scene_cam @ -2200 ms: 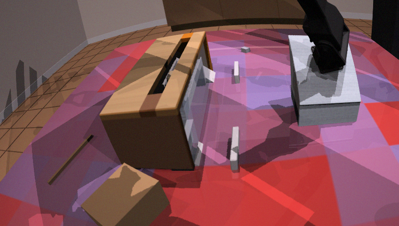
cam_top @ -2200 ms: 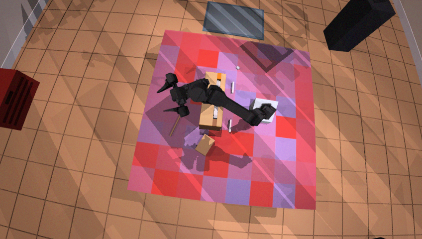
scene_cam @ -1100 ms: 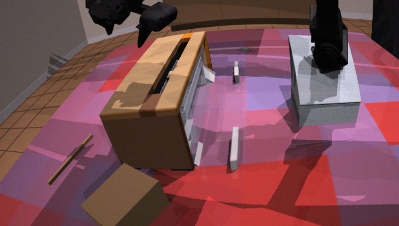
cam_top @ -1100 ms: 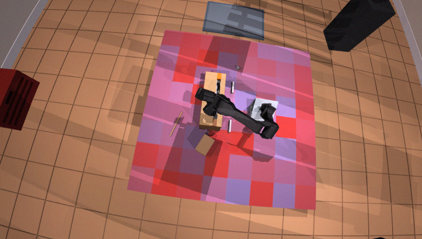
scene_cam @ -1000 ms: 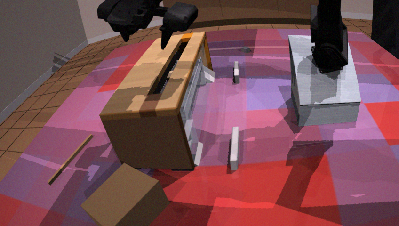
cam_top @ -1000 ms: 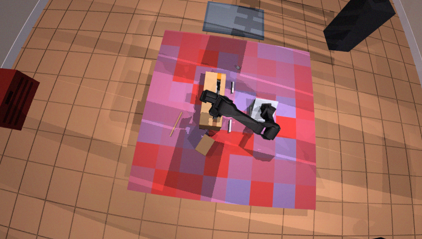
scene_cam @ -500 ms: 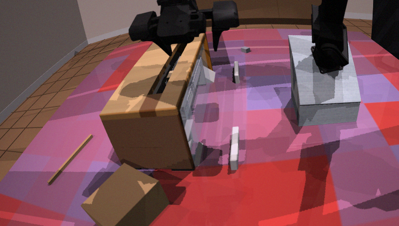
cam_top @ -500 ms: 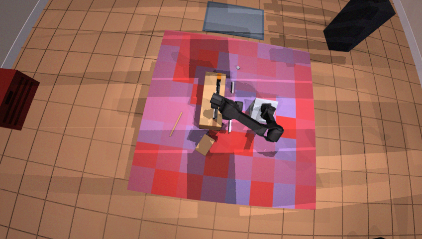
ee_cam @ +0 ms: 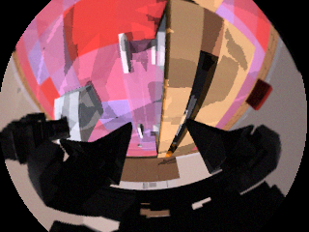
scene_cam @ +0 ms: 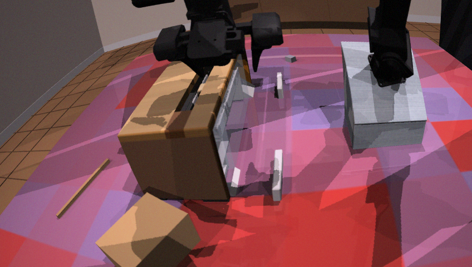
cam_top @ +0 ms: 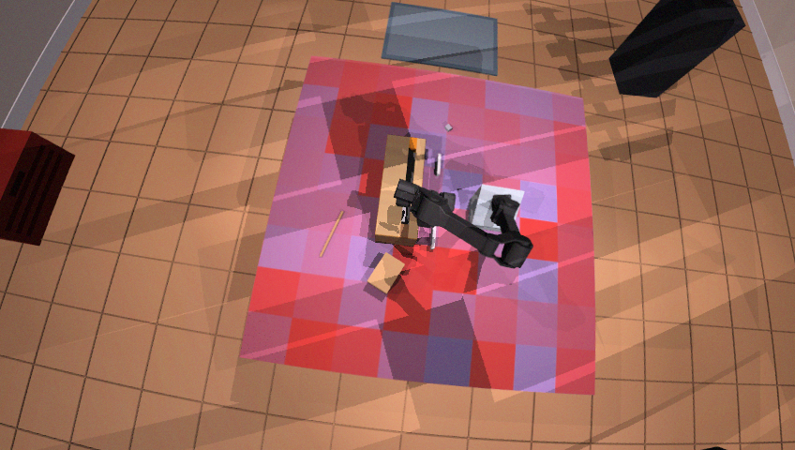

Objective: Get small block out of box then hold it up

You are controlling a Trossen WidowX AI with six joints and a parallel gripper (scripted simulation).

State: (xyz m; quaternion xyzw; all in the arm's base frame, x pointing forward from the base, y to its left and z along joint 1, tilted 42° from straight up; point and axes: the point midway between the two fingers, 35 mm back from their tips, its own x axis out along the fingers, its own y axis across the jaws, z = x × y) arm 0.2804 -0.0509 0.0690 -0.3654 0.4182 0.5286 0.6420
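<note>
Right now the tan block is 5 cm ahead of my gripper tip, 4 cm to the right of it and 5 cm below it. Also, from my gripper tip: thin wooden stick (33 cm ahead, 9 cm to the left, 14 cm below); grey cube (14 cm behind, 37 cm to the right, 13 cm below); wooden box (3 cm ahead, 6 cm to the right, 8 cm below).
</note>
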